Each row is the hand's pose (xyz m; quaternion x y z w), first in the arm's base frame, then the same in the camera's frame.
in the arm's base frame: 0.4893 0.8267 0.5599 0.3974 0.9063 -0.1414 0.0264
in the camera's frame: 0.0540 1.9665 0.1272 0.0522 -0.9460 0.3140 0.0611
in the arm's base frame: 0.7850 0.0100 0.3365 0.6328 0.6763 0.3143 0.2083
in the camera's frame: 0.7931 1.5526 -0.1673 -0.3219 -0.9363 -0.1401 0.0073
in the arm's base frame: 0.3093 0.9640 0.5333 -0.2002 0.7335 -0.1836 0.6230
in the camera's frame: -0.1631 1.9246 0.1827 -0.5928 0.6726 0.0404 0.4410
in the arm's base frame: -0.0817 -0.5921 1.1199 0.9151 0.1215 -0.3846 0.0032
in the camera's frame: 0.9653 0.9083 0.9652 0.6732 0.4301 -0.5469 0.2503
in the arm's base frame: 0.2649 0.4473 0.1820 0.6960 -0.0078 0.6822 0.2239
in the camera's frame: 0.1138 1.4264 -0.0772 0.7316 0.4108 0.5440 0.0104
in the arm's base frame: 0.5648 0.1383 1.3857 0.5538 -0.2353 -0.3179 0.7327
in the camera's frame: 0.8500 1.9062 0.8513 0.4214 0.1331 -0.0695 0.8944
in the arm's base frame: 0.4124 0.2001 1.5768 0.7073 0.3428 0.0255 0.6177
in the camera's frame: 0.7657 1.9209 1.0885 0.4091 0.7234 0.0793 0.5505
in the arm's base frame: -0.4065 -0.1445 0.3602 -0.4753 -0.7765 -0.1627 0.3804
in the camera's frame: 0.2279 0.6769 0.4308 -0.1857 -0.8160 0.2118 0.5049
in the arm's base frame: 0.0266 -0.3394 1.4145 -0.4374 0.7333 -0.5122 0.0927
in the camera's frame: 0.9132 1.2579 1.1586 -0.8033 0.4214 -0.4136 0.0779
